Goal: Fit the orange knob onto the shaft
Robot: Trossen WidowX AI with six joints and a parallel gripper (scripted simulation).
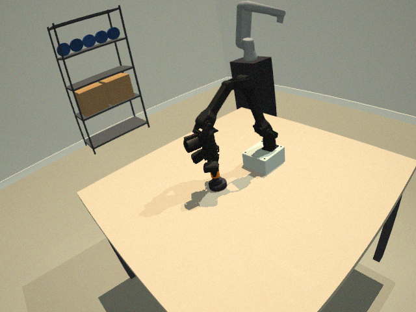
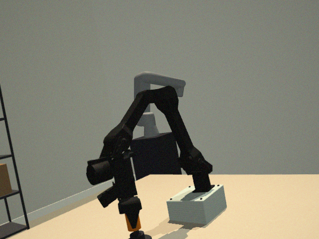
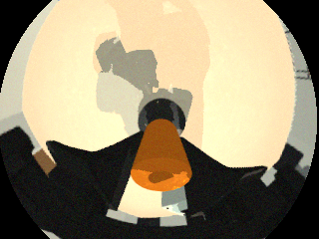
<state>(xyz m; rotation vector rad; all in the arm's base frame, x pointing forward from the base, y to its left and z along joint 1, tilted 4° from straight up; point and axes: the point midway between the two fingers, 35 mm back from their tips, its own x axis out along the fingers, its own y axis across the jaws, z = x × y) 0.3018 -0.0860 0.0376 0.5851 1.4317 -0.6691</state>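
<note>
The orange knob lies 20 mm above my gripper tip. From my gripper tip the other things lie so: dark round pedestal: 40 mm below, 10 mm behind.
</note>
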